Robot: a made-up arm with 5 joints.
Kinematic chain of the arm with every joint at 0, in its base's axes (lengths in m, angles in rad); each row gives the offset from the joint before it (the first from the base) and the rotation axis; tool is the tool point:
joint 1: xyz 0 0 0.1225 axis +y
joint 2: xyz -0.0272 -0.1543 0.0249 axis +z
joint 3: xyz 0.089 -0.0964 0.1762 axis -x
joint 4: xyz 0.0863 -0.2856 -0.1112 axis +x
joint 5: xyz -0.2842 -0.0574 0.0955 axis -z
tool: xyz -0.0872 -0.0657 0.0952
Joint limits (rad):
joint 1: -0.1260..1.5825
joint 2: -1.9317..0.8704
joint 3: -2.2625..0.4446
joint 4: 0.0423..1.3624
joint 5: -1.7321..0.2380
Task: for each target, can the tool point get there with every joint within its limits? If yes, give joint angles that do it. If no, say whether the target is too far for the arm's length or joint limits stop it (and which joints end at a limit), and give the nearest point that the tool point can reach.
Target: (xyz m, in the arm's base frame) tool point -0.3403 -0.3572 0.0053
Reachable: yes | joints 1.0414 0.4093 -1.1084 1.1399 -0.8171
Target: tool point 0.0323 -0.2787 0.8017
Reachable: yes | joints 1.3254 -1.1464 0.0528 0.5482 -0.6027
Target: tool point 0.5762 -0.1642 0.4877
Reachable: no: joint limits stop it (at a limit: joint 1, joint 3, joint 4, joint 5) | nearest point 0.4566 -0.1672 0.5949 | short by 0.161 m
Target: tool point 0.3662 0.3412 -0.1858
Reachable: no: joint limits stop it (at a limit: joint 3, joint 4) | nearest point 0.2142 0.1467 -0.0578 | short by 0.278 m
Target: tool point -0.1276 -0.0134 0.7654
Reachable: yes | joints 0.9146 -1.6422 0.0774 0.1461 -1.0016
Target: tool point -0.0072 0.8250 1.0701
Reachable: no: too far | nearest point -0.0046 0.2510 0.7282 | short by 0.668 m
